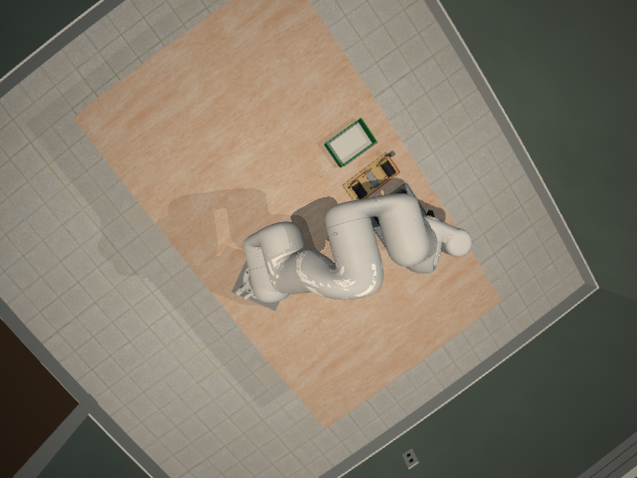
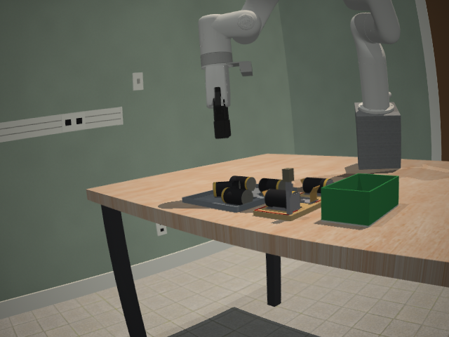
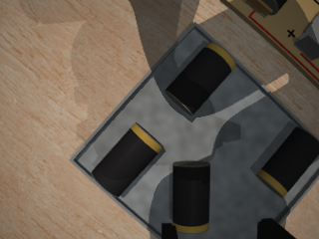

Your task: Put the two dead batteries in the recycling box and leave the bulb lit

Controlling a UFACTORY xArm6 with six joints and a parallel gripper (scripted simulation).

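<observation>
Now: the grey tray 150 mm below my hand, 40 mm to the left of it and 10 mm behind it. Also, from my hand: green recycling box 360 mm to the left, 140 mm below, 30 mm behind.
</observation>
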